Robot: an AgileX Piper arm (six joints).
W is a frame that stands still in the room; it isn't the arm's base.
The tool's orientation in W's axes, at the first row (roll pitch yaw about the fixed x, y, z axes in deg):
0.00, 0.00, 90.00
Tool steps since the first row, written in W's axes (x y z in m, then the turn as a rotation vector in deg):
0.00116, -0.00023, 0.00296, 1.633, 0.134, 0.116
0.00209, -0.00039, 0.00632, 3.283, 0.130, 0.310
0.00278, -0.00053, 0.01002, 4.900, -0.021, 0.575
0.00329, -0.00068, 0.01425, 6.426, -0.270, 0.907
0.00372, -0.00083, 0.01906, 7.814, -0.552, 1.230
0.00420, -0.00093, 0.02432, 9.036, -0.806, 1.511
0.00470, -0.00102, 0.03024, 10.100, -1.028, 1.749
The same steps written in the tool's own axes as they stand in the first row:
-0.00023, -0.00116, 0.00296, 0.134, -1.633, 0.116
-0.00039, -0.00209, 0.00632, 0.130, -3.283, 0.310
-0.00053, -0.00278, 0.01002, -0.021, -4.900, 0.575
-0.00068, -0.00329, 0.01425, -0.270, -6.426, 0.907
-0.00083, -0.00372, 0.01906, -0.552, -7.814, 1.230
-0.00093, -0.00420, 0.02432, -0.806, -9.036, 1.511
-0.00102, -0.00470, 0.03024, -1.028, -10.100, 1.749

